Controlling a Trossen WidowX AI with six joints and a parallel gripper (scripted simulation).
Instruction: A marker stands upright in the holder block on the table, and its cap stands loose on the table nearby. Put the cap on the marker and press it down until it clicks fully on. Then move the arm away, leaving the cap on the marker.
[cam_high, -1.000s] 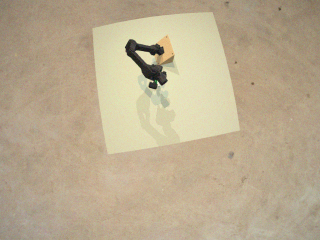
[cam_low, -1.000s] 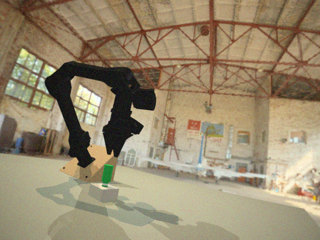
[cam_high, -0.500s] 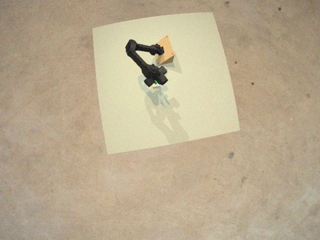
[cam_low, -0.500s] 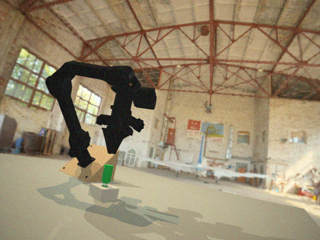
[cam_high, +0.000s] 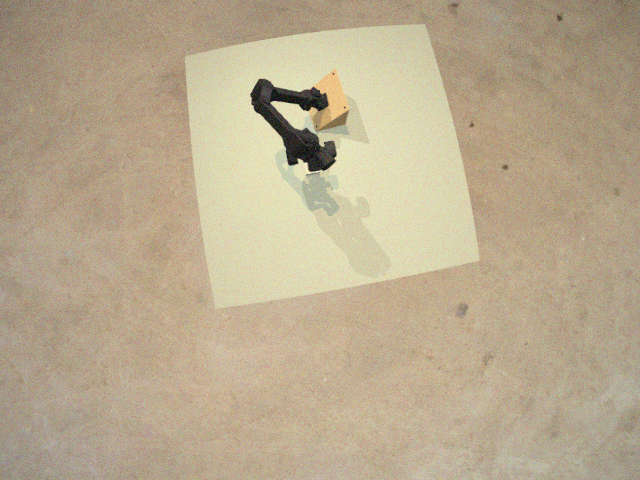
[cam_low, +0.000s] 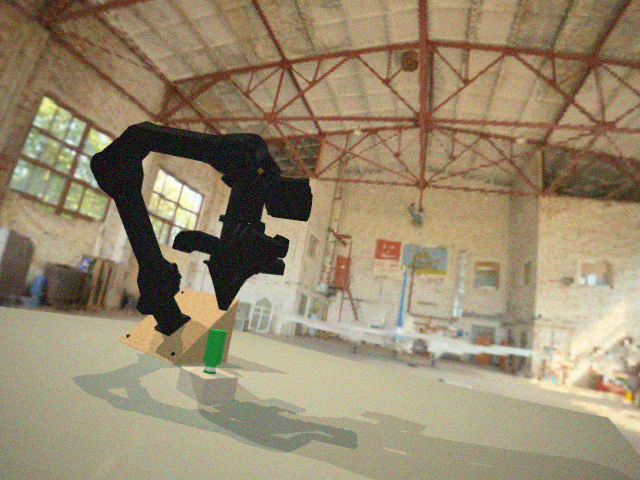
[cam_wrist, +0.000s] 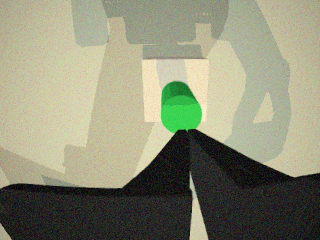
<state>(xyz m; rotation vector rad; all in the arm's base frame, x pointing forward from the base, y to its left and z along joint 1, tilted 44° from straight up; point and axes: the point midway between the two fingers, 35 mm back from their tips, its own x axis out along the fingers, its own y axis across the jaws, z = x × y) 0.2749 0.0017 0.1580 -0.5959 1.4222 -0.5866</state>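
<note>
My gripper tip is now 5 cm above the green cap. From my gripper tip the other things lie so: white holder block (11 cm below).
</note>
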